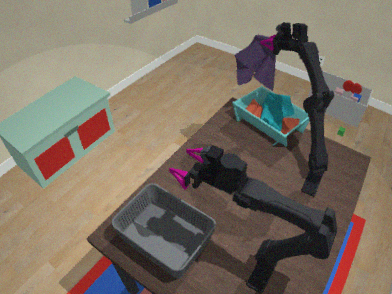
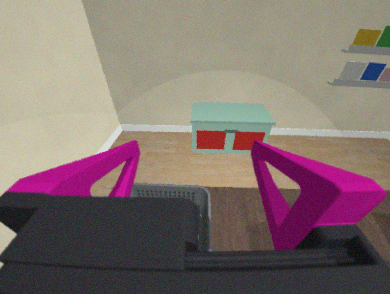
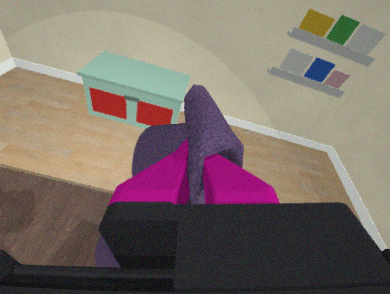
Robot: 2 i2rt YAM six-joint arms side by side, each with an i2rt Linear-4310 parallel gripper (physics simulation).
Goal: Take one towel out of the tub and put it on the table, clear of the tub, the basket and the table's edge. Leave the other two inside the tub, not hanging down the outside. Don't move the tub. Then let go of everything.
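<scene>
The purple towel point(image 1: 255, 62) point(image 3: 207, 125) hangs in the air above the far side of the tub, apart from it. My right gripper point(image 1: 270, 43) point(image 3: 195, 146) is shut on its upper part. The turquoise tub point(image 1: 259, 124) stands at the far end of the table. A teal towel point(image 1: 278, 109) lies in the tub, heaped up to about rim height, over an orange towel point(image 1: 254, 108) that shows on both sides of it. My left gripper point(image 1: 186, 164) point(image 2: 195, 146) is open and empty, above the table between the tub and the basket.
A grey basket point(image 1: 196, 254) point(image 2: 209, 215) stands at the near left of the dark wooden table point(image 1: 230, 227) point(image 2: 232, 220). A mint cabinet point(image 1: 55, 110) point(image 2: 232, 112) point(image 3: 135, 75) stands on the floor beyond the table. A grey bin point(image 1: 345, 111) stands behind the table at the right.
</scene>
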